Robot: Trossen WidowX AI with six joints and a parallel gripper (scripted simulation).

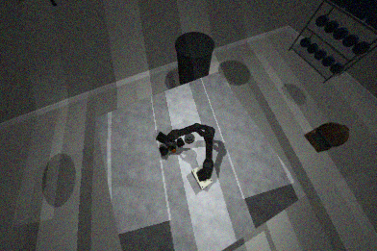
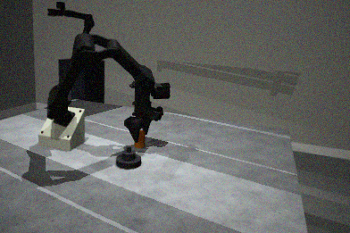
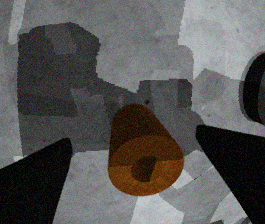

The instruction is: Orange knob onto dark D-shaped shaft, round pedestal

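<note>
The orange knob is right at my gripper tip. From my gripper tip the other things lie so: round pedestal 4 cm ahead, 16 cm to the right.
</note>
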